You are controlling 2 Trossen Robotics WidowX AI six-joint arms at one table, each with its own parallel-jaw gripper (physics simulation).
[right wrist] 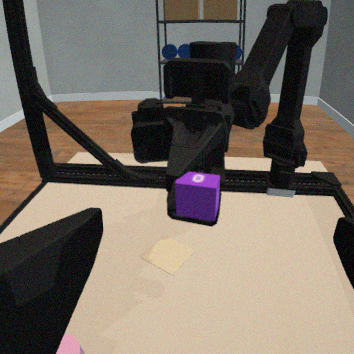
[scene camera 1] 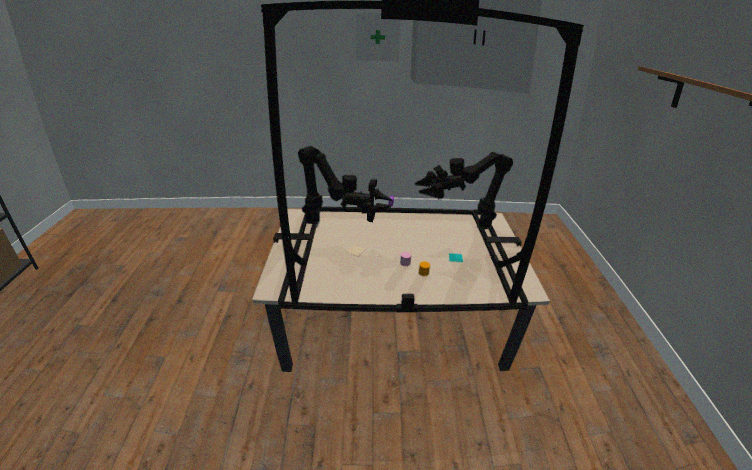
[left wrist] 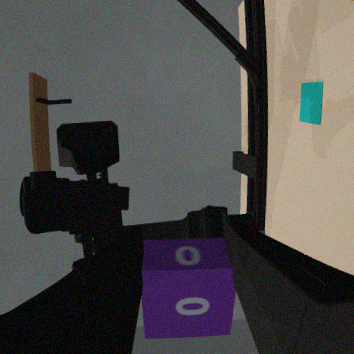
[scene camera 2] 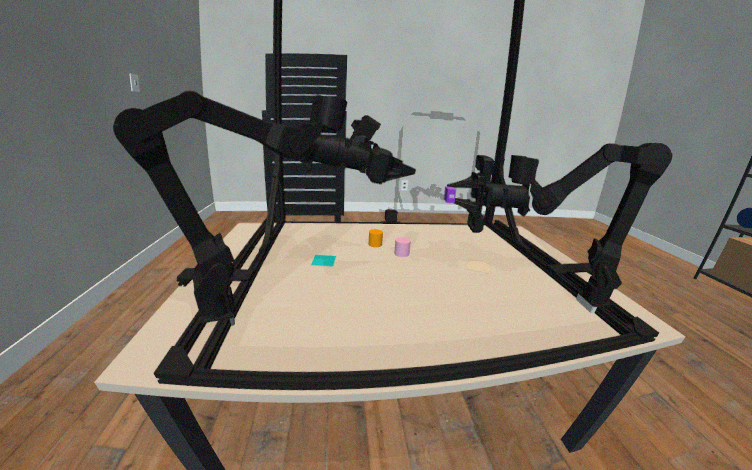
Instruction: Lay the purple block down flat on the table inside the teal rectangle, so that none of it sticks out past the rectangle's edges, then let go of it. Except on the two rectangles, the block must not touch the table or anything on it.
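Places are measured from the left arm's base along level axes (x back, y right, z up), in centimetres.
Pixels of known places: left gripper, fingertip midpoint: (right wrist: pixel 171 193) (scene camera 1: pixel 391 203) (left wrist: pixel 183 235) (scene camera 2: pixel 446 192); right gripper, fingertip midpoint: (right wrist: pixel 222 225) (scene camera 1: pixel 416 187) (left wrist: pixel 91 231) (scene camera 2: pixel 408 167); left arm's base, link origin: (right wrist: pixel 279 181) (scene camera 1: pixel 312 220) (scene camera 2: pixel 594 299); right arm's base, link origin: (scene camera 1: pixel 485 225) (left wrist: pixel 251 225) (scene camera 2: pixel 217 311).
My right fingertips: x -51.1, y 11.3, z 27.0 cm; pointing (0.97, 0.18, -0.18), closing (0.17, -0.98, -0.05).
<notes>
Ahead of a thing's pixels: the offset from my right fingertips to its top centre. "spot": to the spot under its first point.
The purple block @(dx +10.9, dy +2.6, dz -4.5 cm) (scene camera 1: pixel 390 201) (scene camera 2: pixel 450 195) (left wrist: pixel 188 302) (right wrist: pixel 197 198) is held in the air, well above the table, with a white ring mark on several faces. My left gripper (scene camera 1: pixel 389 200) (scene camera 2: pixel 451 193) is shut on it. My right gripper (scene camera 1: pixel 419 187) (scene camera 2: pixel 411 171) (right wrist: pixel 222 225) is open and empty, in the air facing the block, with a gap between them. The teal rectangle @(spot: dx -20.1, dy +10.0, dz -28.8 cm) (scene camera 1: pixel 455 257) (scene camera 2: pixel 323 260) (left wrist: pixel 311 103) lies bare on the table, at the right in scene camera 1 and at the left in scene camera 2.
A pink cylinder @(dx +2.8, dy +16.6, dz -24.3 cm) (scene camera 1: pixel 405 259) (scene camera 2: pixel 402 247) (right wrist: pixel 70 345) and an orange cylinder @(dx -5.3, dy +22.8, dz -24.4 cm) (scene camera 1: pixel 424 268) (scene camera 2: pixel 376 238) stand near the table's middle. A pale yellow rectangle @(spot: dx +25.3, dy +10.5, dz -28.8 cm) (scene camera 1: pixel 356 251) (scene camera 2: pixel 478 266) (right wrist: pixel 168 255) lies below the left arm's side. Black frame bars (scene camera 2: pixel 332 379) edge the table.
</notes>
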